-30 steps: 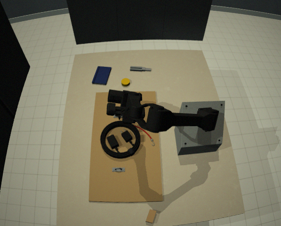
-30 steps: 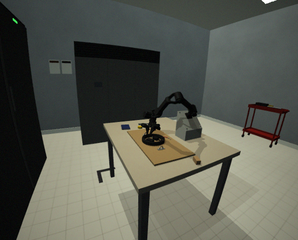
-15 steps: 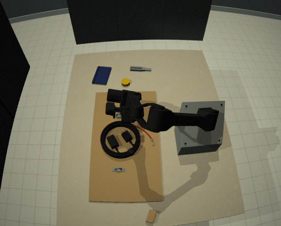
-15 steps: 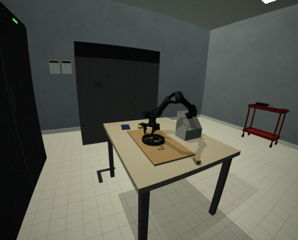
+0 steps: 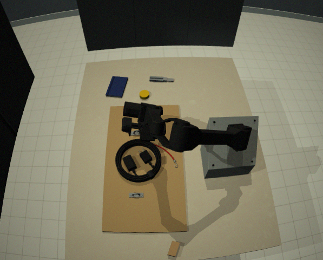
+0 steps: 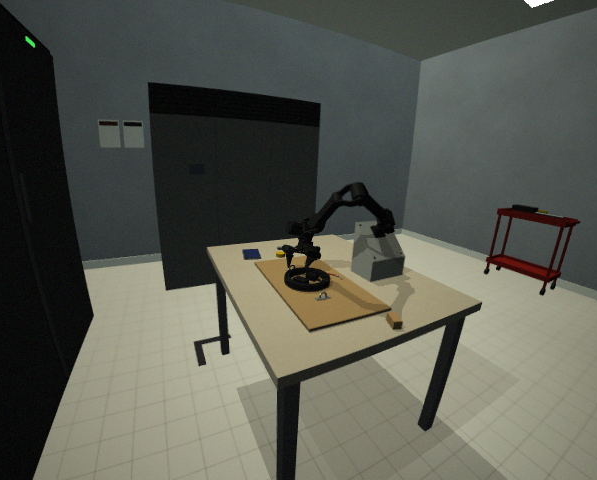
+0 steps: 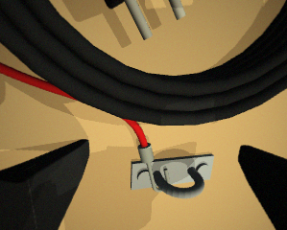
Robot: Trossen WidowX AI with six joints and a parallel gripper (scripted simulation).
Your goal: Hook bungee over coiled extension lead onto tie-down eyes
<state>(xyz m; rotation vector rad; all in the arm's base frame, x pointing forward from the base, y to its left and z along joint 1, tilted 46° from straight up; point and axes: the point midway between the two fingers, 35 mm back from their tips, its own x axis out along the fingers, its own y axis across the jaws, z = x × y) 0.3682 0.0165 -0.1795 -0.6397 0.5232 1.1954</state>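
Now: hand 120 mm to the right of the extension lead coil, 30 mm above it and 20 mm short of it. From my hand the other things lie so: grey tool: 360 mm to the right, 130 mm behind, 50 mm below; board: 120 mm to the left, 50 mm below; yellow disc: 260 mm to the right, 50 mm below, 20 mm behind.
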